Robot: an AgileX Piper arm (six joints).
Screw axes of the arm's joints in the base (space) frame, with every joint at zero. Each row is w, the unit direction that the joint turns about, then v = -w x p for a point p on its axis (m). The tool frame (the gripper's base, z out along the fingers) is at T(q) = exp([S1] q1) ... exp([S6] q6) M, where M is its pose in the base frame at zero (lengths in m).
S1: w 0 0 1 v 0 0 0
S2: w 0 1 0 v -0.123 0 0
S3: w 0 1 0 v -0.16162 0 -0.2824
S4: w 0.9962 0 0.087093 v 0 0.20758 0
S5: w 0 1 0 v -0.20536 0 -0.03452
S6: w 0.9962 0 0.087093 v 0 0.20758 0
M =
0.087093 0 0.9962 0.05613
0 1 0 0
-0.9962 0 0.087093 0.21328
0 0 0 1
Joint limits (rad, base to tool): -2.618..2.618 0..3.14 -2.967..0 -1.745..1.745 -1.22..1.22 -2.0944..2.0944
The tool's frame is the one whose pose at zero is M.
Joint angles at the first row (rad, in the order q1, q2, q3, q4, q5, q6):
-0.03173 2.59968 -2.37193 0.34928 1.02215 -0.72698
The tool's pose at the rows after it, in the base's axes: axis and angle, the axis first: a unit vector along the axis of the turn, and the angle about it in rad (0 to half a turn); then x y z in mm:
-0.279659 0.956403 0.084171 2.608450 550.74 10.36 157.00
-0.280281 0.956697 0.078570 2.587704 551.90 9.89 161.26
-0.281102 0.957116 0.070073 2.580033 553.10 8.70 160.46
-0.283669 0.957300 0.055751 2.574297 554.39 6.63 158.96
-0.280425 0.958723 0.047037 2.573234 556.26 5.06 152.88
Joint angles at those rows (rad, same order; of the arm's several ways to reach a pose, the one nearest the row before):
-0.03174 2.57633 -2.37195 0.36870 1.01342 -0.72698
-0.03173 2.57025 -2.37329 0.36647 0.99759 -0.72907
-0.03173 2.57213 -2.37331 0.35398 0.98271 -0.72907
-0.03172 2.57403 -2.37131 0.32990 0.96377 -0.72906
-0.03173 2.58577 -2.37138 0.31317 0.94403 -0.72067

